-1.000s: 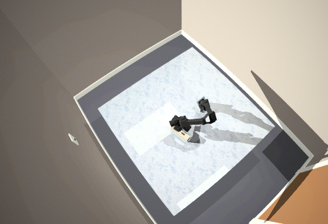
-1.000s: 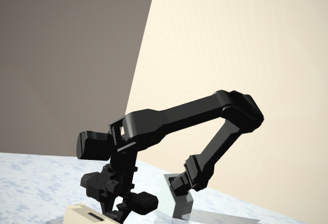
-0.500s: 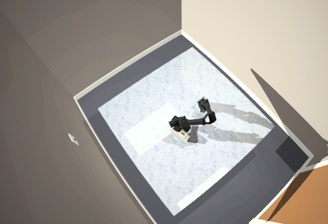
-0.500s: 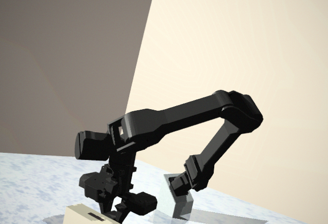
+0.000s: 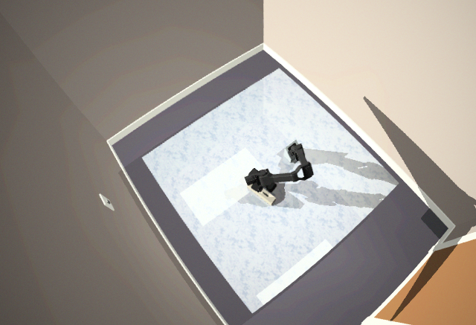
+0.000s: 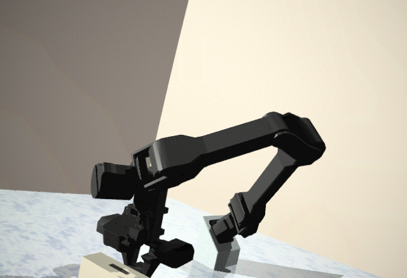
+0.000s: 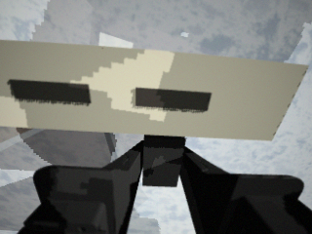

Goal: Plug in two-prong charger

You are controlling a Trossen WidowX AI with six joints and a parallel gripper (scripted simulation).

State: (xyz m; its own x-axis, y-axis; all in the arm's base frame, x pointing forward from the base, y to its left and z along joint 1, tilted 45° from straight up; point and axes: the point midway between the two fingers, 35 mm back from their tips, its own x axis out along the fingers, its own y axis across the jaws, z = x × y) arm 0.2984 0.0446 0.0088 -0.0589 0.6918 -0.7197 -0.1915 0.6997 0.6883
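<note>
My gripper tip is 2 cm short of the two-prong charger and 1 cm below it.
</note>
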